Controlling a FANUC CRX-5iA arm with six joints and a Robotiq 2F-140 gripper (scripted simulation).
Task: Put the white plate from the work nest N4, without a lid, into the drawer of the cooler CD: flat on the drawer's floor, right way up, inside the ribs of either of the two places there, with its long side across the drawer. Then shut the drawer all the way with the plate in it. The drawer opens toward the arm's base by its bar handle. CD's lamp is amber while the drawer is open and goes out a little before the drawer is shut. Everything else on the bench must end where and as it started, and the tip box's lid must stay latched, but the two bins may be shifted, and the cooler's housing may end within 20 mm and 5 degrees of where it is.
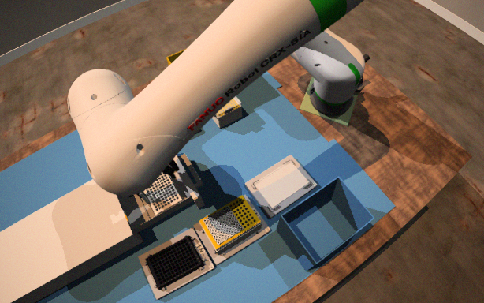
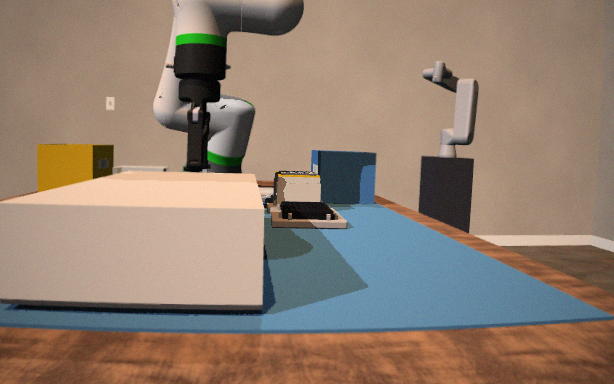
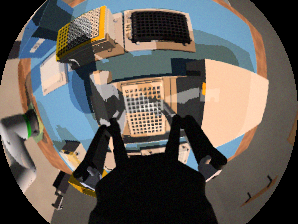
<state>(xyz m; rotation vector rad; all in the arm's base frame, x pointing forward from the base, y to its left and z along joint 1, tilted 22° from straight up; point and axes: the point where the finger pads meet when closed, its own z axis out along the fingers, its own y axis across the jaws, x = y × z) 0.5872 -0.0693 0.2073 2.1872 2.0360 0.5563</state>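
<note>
The white plate is 2 cm below my hand. Round my hand: black plate: 19 cm to the left, 6 cm ahead, 2 cm below; drawer: 4 cm ahead, 2 cm below; yellow rack: 19 cm to the left, 11 cm behind, 1 cm above.
</note>
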